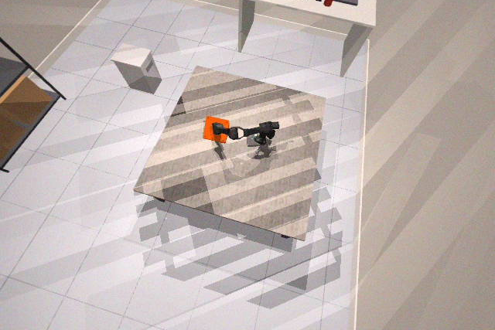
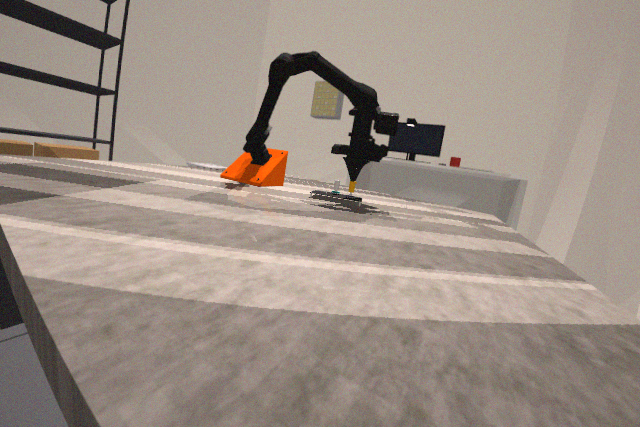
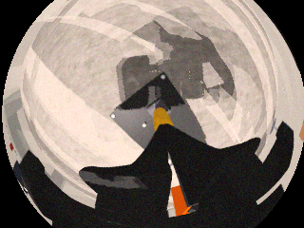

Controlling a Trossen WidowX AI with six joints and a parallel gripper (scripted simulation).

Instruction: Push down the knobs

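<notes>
Now: gripper tip 10 mm above the orange knob. The rest, counted from my gripper tip: white knob: 60 mm behind, 20 mm to the left, 30 mm below.
</notes>
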